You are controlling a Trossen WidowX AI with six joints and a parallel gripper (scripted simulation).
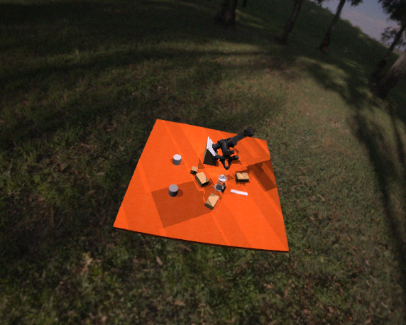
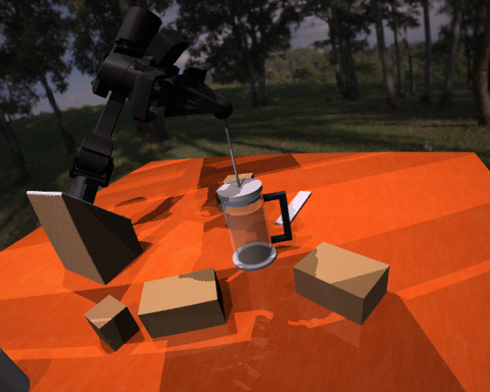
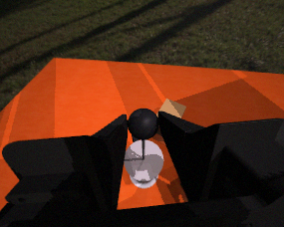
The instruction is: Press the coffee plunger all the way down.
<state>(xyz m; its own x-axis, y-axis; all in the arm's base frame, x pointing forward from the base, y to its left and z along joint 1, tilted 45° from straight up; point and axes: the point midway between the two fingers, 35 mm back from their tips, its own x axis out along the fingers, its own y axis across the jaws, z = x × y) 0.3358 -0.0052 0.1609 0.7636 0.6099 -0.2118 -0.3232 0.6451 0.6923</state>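
Now: the glass coffee press 1 cm ahead of my gripper tip, 1 cm to the left of it and 13 cm below it. Round my gripper tip: flat grey bar: 1 cm behind, 18 cm to the left, 26 cm below.
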